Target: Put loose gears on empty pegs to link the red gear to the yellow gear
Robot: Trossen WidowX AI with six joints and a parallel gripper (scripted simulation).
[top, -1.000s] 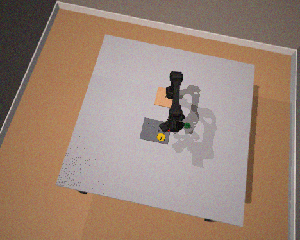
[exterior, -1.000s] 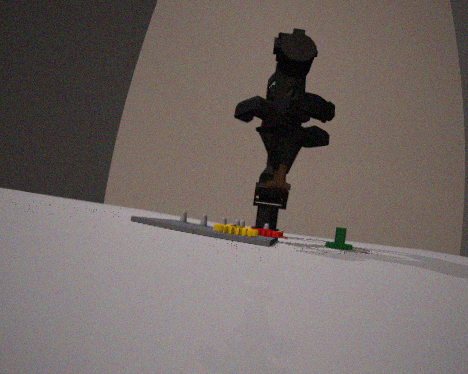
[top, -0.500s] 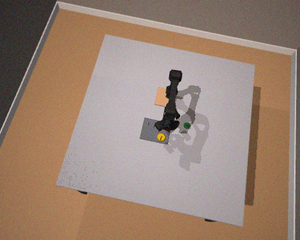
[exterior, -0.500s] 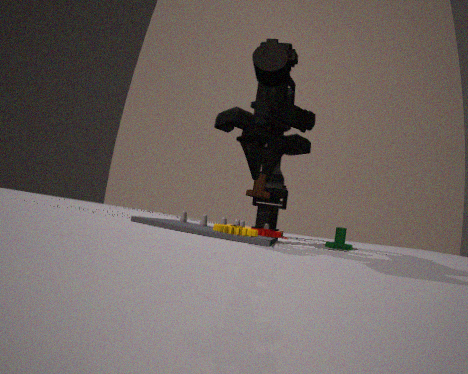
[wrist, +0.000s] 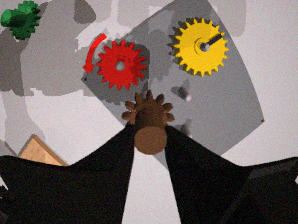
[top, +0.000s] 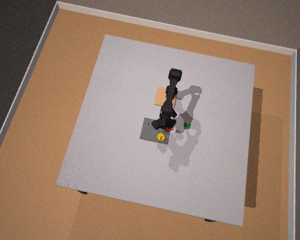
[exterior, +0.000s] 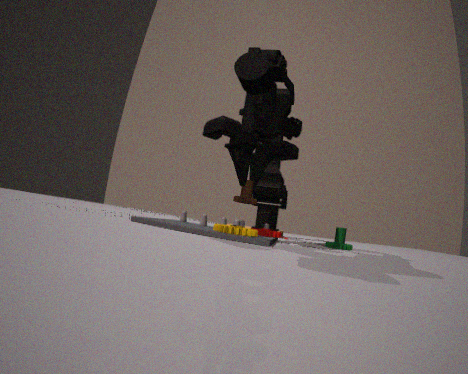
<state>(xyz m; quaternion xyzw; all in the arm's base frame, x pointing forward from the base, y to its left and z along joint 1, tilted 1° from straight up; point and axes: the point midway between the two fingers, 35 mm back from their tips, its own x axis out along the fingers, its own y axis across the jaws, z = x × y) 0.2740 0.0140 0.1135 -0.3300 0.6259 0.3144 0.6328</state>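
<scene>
Now: the red gear 7 cm below my gripper tip and 4 cm to the left of it. Round my gripper tip: yellow gear: 8 cm ahead, 7 cm below, 2 cm to the left; brown gear: 1 cm below; grey board: 8 cm below, 4 cm to the right, 4 cm ahead.
</scene>
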